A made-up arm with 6 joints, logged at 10 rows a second.
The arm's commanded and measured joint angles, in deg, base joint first. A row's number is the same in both.
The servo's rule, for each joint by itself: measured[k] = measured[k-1] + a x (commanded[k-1-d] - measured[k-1]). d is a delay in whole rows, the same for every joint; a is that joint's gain. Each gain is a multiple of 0.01, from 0.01 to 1. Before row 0 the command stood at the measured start. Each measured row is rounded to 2 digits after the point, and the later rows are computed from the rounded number. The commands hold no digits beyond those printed.
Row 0, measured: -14.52, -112.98, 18.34, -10.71, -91.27, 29.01
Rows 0 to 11, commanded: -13.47, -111.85, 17.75, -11.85, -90.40, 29.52; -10.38, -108.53, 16.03, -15.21, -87.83, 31.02; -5.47, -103.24, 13.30, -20.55, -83.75, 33.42; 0.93, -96.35, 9.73, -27.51, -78.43, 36.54; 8.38, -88.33, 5.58, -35.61, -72.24, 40.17; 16.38, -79.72, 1.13, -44.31, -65.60, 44.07; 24.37, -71.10, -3.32, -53.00, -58.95, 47.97; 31.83, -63.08, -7.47, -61.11, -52.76, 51.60; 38.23, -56.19, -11.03, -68.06, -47.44, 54.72; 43.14, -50.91, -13.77, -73.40, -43.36, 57.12; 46.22, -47.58, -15.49, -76.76, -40.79, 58.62; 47.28, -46.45, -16.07, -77.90, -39.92, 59.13
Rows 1 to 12, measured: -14.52, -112.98, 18.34, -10.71, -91.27, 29.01; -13.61, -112.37, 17.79, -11.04, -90.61, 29.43; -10.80, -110.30, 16.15, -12.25, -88.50, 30.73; -6.16, -106.49, 13.50, -14.66, -84.89, 32.94; 0.01, -101.01, 9.99, -18.39, -79.98, 35.89; 7.29, -94.16, 5.89, -23.38, -74.10, 39.40; 15.20, -86.36, 1.46, -29.45, -67.64, 43.23; 23.18, -78.12, -2.99, -36.28, -61.04, 47.12; 30.71, -70.00, -7.16, -43.48, -54.75, 50.79; 37.25, -62.54, -10.76, -50.61, -49.19, 54.01; 42.37, -56.26, -13.56, -57.22, -44.76, 56.56; 45.72, -51.57, -15.35, -62.89, -41.74, 58.25
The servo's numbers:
d 1
a 0.87 0.54 0.93 0.29 0.76 0.82

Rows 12 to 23, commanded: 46.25, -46.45, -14.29, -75.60, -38.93, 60.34; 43.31, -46.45, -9.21, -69.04, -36.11, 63.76; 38.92, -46.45, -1.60, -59.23, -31.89, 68.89; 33.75, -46.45, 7.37, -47.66, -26.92, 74.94; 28.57, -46.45, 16.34, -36.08, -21.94, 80.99; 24.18, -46.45, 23.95, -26.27, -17.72, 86.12; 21.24, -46.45, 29.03, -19.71, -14.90, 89.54; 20.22, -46.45, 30.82, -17.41, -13.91, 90.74; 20.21, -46.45, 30.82, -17.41, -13.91, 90.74; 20.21, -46.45, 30.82, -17.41, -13.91, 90.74; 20.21, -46.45, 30.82, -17.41, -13.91, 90.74; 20.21, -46.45, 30.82, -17.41, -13.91, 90.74
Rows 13 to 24, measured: 47.08, -48.81, -16.02, -67.24, -40.36, 58.97; 46.36, -47.54, -14.41, -69.66, -39.27, 60.09; 43.71, -46.95, -9.57, -69.48, -36.87, 63.10; 39.54, -46.68, -2.16, -66.51, -33.09, 67.85; 34.50, -46.56, 6.70, -61.04, -28.40, 73.66; 29.34, -46.50, 15.67, -53.80, -23.49, 79.67; 24.85, -46.47, 23.37, -45.82, -19.10, 84.96; 21.71, -46.46, 28.63, -38.25, -15.91, 88.72; 20.41, -46.45, 30.67, -32.21, -14.39, 90.38; 20.24, -46.45, 30.81, -27.92, -14.03, 90.68; 20.21, -46.45, 30.82, -24.87, -13.94, 90.73; 20.21, -46.45, 30.82, -22.71, -13.92, 90.74
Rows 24 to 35, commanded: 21.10, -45.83, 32.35, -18.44, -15.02, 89.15; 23.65, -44.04, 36.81, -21.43, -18.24, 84.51; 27.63, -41.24, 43.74, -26.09, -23.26, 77.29; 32.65, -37.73, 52.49, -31.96, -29.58, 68.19; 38.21, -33.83, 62.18, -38.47, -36.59, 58.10; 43.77, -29.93, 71.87, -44.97, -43.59, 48.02; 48.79, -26.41, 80.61, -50.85, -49.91, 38.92; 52.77, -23.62, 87.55, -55.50, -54.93, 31.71; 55.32, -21.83, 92.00, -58.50, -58.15, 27.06; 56.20, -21.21, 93.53, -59.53, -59.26, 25.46; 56.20, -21.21, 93.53, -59.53, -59.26, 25.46; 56.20, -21.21, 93.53, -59.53, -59.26, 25.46
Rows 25 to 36, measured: 20.21, -46.45, 30.82, -21.17, -13.91, 90.74; 20.98, -46.12, 32.24, -20.38, -14.75, 89.44; 23.30, -45.00, 36.49, -20.68, -17.40, 85.40; 27.07, -42.97, 43.23, -22.25, -21.85, 78.75; 31.92, -40.14, 51.84, -25.07, -27.72, 70.09; 37.39, -36.73, 61.46, -28.96, -34.46, 60.26; 42.94, -33.06, 71.14, -33.60, -41.40, 50.22; 48.03, -29.47, 79.95, -38.60, -47.87, 40.95; 52.15, -26.31, 87.02, -43.50, -53.24, 33.37; 54.91, -23.89, 91.65, -47.85, -56.97, 28.20; 56.03, -22.44, 93.40, -51.24, -58.71, 25.95; 56.18, -21.78, 93.52, -53.64, -59.13, 25.55
